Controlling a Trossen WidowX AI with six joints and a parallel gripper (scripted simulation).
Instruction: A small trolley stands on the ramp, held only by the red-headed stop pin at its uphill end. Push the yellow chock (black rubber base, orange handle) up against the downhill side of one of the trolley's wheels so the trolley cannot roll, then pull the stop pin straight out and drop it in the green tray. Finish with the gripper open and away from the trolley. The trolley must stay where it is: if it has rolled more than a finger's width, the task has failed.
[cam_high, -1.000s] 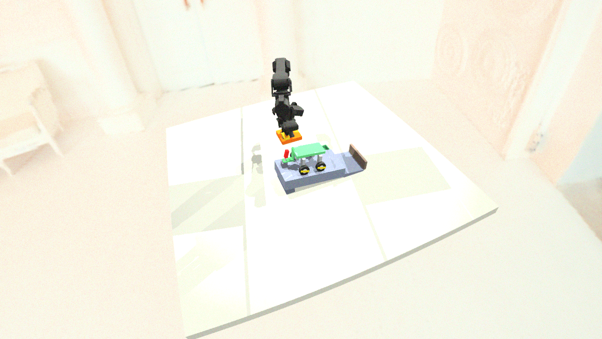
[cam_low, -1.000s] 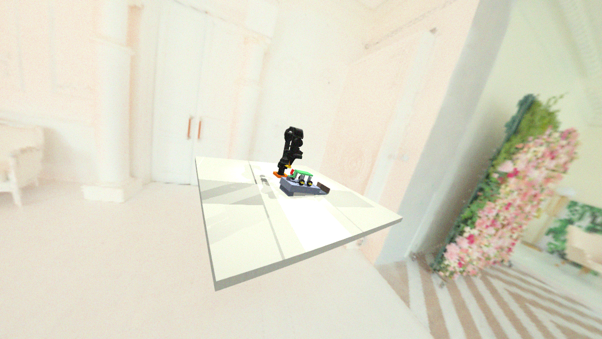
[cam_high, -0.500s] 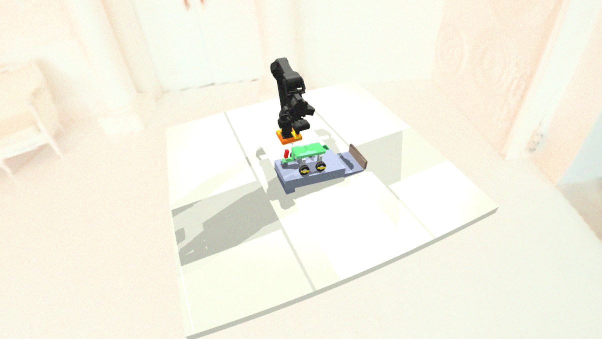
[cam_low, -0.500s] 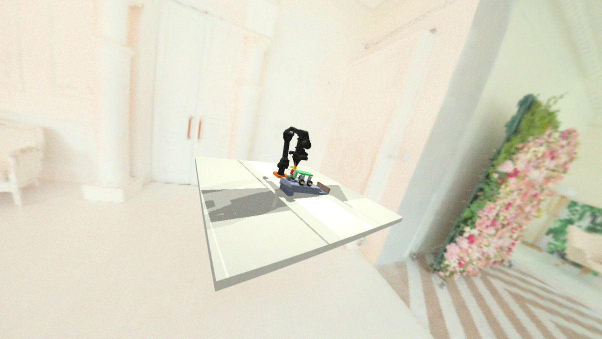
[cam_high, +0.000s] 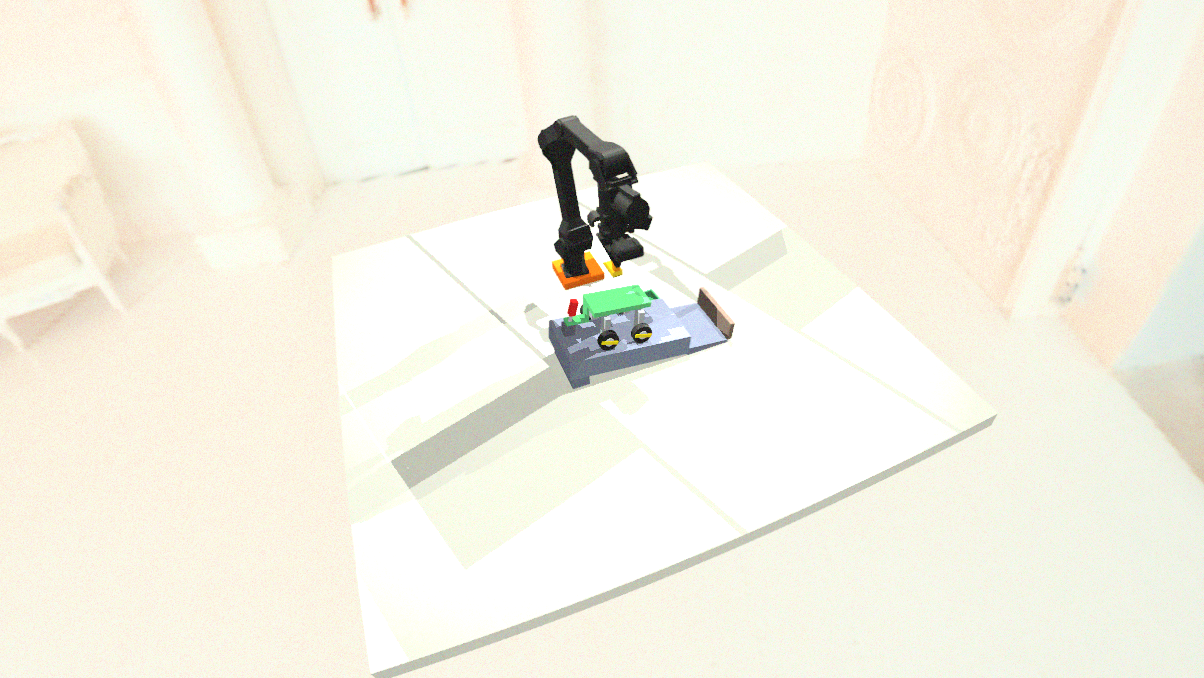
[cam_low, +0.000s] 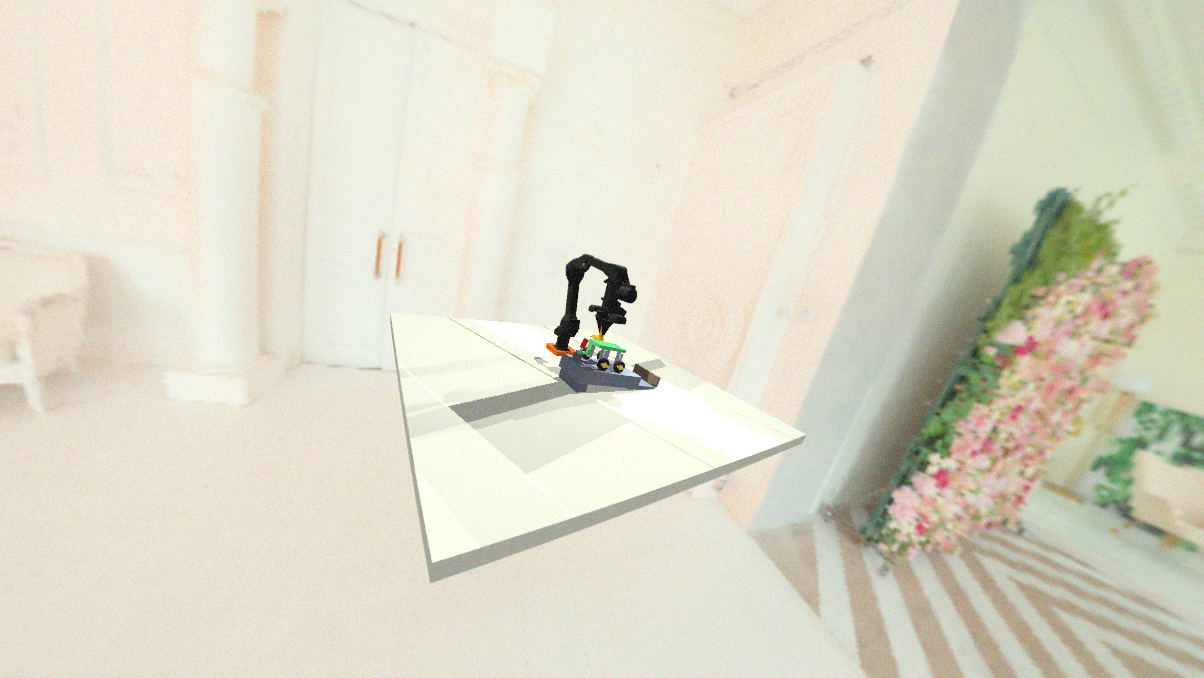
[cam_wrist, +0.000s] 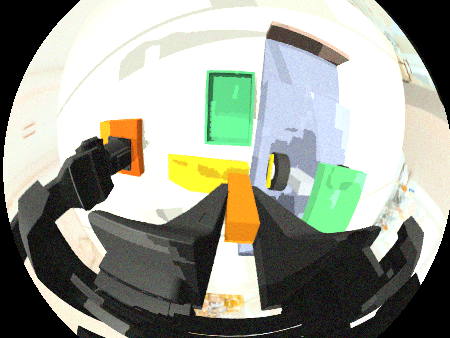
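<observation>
Now: the red-headed stop pin 130 mm to the right of my gripper tip, 100 mm ahead of it and 30 mm below it. The rest, counted from my gripper tip: grey-blue ramp: 120 mm below, 110 mm ahead, 30 mm to the right; yellow chock: 20 mm behind, 10 mm below; trolley: 110 mm ahead, 50 mm below, 40 mm to the right.
</observation>
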